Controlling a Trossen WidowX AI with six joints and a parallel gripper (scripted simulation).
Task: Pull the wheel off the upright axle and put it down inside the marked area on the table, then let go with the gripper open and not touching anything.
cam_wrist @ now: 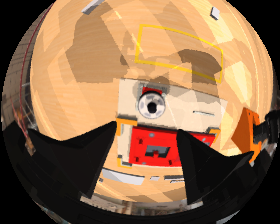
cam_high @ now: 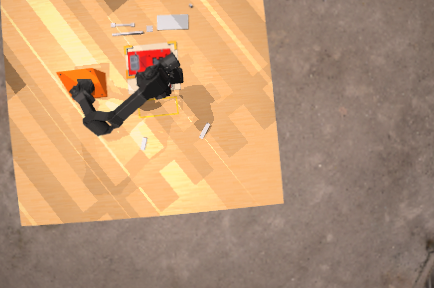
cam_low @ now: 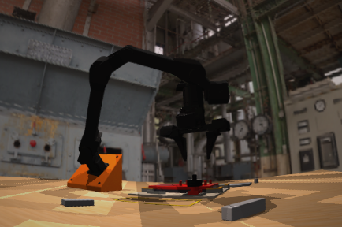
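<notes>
Right now my gripper tip is 10 mm to the left of the dark wheel and 60 mm above it.
</notes>
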